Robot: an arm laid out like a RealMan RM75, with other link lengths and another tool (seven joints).
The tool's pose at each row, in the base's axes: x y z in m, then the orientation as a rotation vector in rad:
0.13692 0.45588 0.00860 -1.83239 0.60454 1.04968
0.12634 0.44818 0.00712 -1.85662 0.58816 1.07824
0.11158 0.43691 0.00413 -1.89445 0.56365 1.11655
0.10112 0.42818 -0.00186 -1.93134 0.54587 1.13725
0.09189 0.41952 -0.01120 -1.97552 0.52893 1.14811
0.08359 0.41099 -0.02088 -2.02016 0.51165 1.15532
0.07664 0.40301 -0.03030 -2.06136 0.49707 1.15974
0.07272 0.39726 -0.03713 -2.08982 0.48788 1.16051
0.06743 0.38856 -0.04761 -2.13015 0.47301 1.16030
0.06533 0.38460 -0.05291 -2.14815 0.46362 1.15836
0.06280 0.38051 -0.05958 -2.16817 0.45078 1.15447
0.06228 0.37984 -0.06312 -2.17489 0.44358 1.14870
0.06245 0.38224 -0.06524 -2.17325 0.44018 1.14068
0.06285 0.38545 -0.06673 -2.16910 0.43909 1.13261
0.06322 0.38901 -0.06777 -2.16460 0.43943 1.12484
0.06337 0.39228 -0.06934 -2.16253 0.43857 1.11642
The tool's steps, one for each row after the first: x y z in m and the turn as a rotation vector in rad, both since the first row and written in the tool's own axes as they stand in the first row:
-0.00439 0.01223 -0.00215 -0.03575 -0.00965 0.00482
-0.00974 0.02996 -0.00542 -0.08860 -0.02058 0.01026
-0.01023 0.04469 -0.00752 -0.13133 -0.01998 0.01149
-0.00723 0.06002 -0.00932 -0.17527 -0.01040 0.00910
-0.00345 0.07476 -0.01131 -0.21805 0.00114 0.00510
0.00083 0.08810 -0.01342 -0.25628 0.01348 0.00156
0.00450 0.09692 -0.01537 -0.28151 0.02346 -0.00125
0.01053 0.10984 -0.01856 -0.31718 0.03752 -0.00677
0.01388 0.11574 -0.02002 -0.33296 0.04364 -0.01178
0.01818 0.12267 -0.02111 -0.35037 0.05037 -0.01963
0.02092 0.12502 -0.02070 -0.35500 0.05368 -0.02633
0.02288 0.12477 -0.01817 -0.35106 0.05546 -0.03273
0.02443 0.12367 -0.01516 -0.34453 0.05693 -0.03799
0.02560 0.12222 -0.01193 -0.33752 0.05864 -0.04225
0.02709 0.12132 -0.00875 -0.33248 0.06140 -0.04730

